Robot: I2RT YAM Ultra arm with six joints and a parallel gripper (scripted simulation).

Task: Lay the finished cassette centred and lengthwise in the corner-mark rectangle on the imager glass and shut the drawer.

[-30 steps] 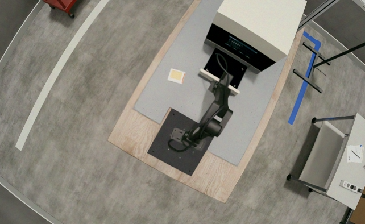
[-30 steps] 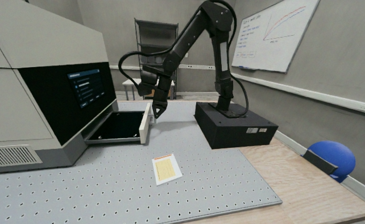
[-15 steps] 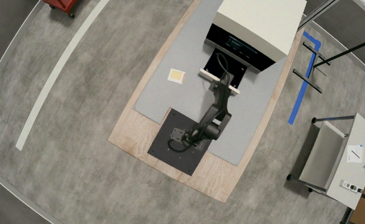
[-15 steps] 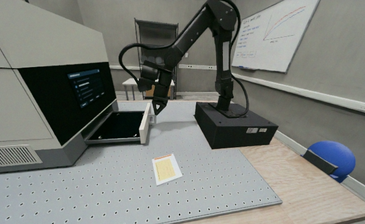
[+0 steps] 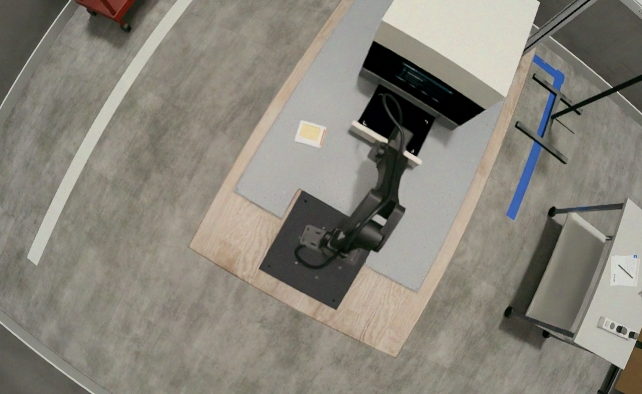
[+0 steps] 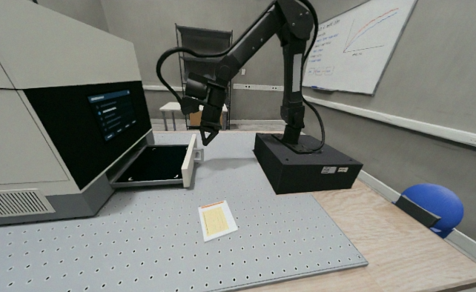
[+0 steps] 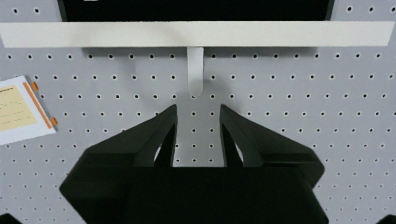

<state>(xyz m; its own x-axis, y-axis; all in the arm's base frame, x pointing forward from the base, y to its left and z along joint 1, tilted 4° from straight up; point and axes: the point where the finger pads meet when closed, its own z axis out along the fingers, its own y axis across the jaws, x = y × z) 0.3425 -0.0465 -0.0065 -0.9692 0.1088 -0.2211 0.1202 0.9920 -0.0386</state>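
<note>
The finished cassette lies 260 mm to the left of my hand and 100 mm below it. The rest, counted from my hand: drawer: 170 mm ahead, 20 mm to the right, 60 mm below.
</note>
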